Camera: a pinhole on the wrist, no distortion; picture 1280 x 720 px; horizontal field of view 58.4 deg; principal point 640.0 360.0 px. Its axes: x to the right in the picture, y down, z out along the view. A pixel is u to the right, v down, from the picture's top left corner.
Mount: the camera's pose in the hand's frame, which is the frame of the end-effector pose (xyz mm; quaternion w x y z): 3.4 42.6 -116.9 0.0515 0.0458 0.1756 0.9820
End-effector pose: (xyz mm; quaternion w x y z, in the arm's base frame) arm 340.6 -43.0 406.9 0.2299 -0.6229 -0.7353 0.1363
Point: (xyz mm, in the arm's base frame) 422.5 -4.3 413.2
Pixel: 407.3 277.0
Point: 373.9 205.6 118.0
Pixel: 265.0 229.6
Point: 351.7 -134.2 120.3
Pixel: 1232.2 530.5
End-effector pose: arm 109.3 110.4 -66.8 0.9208 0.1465 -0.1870 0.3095
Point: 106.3 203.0 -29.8
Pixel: 228.5 375.7
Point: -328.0 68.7 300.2
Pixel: 1132.2 316.0
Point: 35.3 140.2 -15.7
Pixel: 888.9 557.9
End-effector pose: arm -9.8 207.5 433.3 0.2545 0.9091 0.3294 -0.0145
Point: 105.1 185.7 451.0
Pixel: 206.2 302.4
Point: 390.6 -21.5 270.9
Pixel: 323.7 74.7
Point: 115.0 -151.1 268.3
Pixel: 977.5 321.5
